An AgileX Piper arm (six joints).
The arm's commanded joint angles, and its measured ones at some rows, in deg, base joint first. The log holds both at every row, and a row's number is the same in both.
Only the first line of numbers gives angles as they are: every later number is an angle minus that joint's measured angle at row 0.
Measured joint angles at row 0:
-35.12 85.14 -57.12 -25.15 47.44 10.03
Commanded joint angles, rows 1 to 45:
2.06 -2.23 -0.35 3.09 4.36 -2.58
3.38 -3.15 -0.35 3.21 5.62 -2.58
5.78 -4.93 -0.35 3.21 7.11 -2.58
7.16 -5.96 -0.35 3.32 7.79 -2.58
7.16 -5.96 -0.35 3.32 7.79 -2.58
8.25 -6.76 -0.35 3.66 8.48 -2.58
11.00 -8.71 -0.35 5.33 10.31 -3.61
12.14 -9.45 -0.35 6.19 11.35 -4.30
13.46 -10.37 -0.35 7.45 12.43 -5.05
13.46 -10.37 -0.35 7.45 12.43 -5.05
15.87 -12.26 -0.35 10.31 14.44 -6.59
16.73 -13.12 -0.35 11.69 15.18 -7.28
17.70 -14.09 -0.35 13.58 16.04 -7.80
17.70 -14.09 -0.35 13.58 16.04 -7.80
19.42 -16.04 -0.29 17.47 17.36 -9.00
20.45 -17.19 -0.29 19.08 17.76 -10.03
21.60 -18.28 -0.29 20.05 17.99 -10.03
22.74 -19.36 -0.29 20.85 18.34 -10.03
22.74 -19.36 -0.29 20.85 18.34 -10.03
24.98 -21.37 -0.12 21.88 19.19 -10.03
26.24 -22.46 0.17 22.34 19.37 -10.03
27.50 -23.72 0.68 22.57 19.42 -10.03
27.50 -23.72 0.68 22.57 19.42 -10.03
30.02 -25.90 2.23 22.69 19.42 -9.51
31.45 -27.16 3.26 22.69 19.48 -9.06
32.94 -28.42 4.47 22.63 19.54 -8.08
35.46 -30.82 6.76 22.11 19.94 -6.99
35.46 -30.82 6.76 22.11 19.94 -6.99
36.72 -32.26 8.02 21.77 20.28 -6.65
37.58 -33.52 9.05 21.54 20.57 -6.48
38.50 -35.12 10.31 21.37 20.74 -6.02
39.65 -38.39 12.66 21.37 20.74 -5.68
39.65 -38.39 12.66 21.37 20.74 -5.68
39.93 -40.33 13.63 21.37 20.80 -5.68
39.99 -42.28 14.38 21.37 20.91 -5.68
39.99 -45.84 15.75 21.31 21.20 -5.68
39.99 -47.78 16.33 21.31 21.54 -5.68
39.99 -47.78 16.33 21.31 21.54 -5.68
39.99 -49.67 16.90 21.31 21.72 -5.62
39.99 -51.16 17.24 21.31 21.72 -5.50
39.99 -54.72 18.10 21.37 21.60 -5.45
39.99 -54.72 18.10 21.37 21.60 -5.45
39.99 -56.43 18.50 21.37 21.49 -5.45
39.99 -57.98 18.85 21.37 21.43 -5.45
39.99 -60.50 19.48 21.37 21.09 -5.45
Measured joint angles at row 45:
39.88 -57.18 18.50 21.65 21.43 -5.56
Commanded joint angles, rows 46 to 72:
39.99 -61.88 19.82 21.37 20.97 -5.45
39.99 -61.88 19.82 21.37 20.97 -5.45
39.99 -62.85 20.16 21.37 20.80 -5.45
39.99 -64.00 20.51 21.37 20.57 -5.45
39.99 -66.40 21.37 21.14 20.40 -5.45
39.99 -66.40 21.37 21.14 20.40 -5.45
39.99 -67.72 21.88 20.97 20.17 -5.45
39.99 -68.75 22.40 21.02 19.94 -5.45
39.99 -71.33 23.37 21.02 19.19 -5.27
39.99 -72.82 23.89 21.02 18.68 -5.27
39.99 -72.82 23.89 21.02 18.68 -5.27
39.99 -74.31 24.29 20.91 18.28 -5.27
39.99 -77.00 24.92 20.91 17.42 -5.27
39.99 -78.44 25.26 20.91 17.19 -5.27
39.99 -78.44 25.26 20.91 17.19 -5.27
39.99 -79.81 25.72 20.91 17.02 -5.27
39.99 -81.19 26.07 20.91 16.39 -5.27
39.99 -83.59 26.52 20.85 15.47 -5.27
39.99 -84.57 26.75 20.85 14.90 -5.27
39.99 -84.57 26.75 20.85 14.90 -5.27
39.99 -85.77 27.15 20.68 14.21 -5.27
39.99 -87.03 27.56 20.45 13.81 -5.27
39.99 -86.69 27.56 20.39 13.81 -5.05
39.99 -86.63 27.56 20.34 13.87 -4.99
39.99 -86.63 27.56 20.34 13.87 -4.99
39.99 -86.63 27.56 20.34 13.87 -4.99
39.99 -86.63 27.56 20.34 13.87 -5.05
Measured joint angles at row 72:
39.88 -85.43 27.44 20.97 14.78 -5.10
